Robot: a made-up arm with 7 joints. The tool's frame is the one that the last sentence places.
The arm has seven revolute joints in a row. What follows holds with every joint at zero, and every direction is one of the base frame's.
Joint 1 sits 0.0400 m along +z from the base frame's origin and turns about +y.
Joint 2 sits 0.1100 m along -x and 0.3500 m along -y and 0.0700 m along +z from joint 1 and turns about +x.
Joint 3 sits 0.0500 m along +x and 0.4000 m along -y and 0.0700 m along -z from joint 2 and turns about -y.
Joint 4 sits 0.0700 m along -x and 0.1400 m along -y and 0.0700 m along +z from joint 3 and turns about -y.
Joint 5 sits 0.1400 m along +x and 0.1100 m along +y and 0.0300 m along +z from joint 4 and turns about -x.
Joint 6 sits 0.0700 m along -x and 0.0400 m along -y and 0.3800 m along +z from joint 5 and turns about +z.
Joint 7 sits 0.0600 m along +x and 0.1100 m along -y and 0.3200 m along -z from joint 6 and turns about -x.
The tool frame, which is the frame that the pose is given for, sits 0.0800 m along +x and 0.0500 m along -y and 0.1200 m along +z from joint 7; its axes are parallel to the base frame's.
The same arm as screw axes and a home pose.
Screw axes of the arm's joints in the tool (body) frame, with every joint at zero. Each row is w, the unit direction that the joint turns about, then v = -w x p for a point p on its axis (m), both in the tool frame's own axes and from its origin. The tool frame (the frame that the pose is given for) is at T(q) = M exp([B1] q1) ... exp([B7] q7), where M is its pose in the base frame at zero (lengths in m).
B1: w 0 1 0 v 0.2800 0.0000 -0.0800
B2: w 1 0 0 v 0.0000 -0.2100 -0.6300
B3: w 0 -1 0 v -0.2800 0.0000 0.1400
B4: w 0 -1 0 v -0.2100 0.0000 0.2100
B5: w -1 0 0 v 0.0000 0.1800 0.2000
B6: w 0 0 1 v 0.1600 0.1400 0.0000
B7: w -1 0 0 v 0.0000 0.1200 0.0500
M =
1 0 0 0.0800
0 1 0 -0.9800
0 0 1 0.3200
0 0 0 1

